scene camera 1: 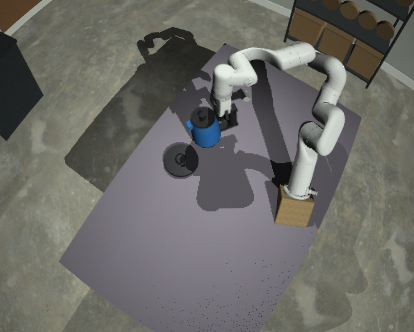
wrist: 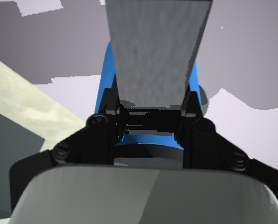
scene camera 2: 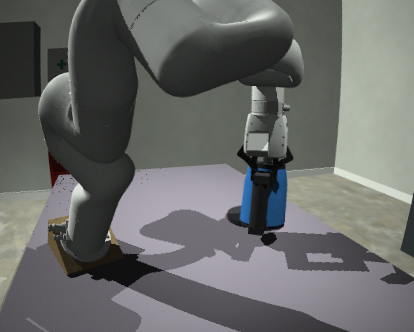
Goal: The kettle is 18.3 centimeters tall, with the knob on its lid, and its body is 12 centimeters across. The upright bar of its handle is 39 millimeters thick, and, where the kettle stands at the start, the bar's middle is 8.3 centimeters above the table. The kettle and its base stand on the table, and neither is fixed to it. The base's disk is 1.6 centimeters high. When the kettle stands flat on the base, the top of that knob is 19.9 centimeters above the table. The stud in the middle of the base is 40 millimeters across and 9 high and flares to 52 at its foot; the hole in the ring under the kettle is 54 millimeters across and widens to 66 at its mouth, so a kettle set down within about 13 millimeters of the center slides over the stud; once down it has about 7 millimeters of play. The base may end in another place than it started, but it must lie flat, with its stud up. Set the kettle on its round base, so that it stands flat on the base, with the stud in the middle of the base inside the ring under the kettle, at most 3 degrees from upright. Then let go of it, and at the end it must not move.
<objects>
A blue kettle (scene camera 1: 206,131) is 139 cm from the lens. A round black base (scene camera 1: 181,160) is 150 cm from the lens.
</objects>
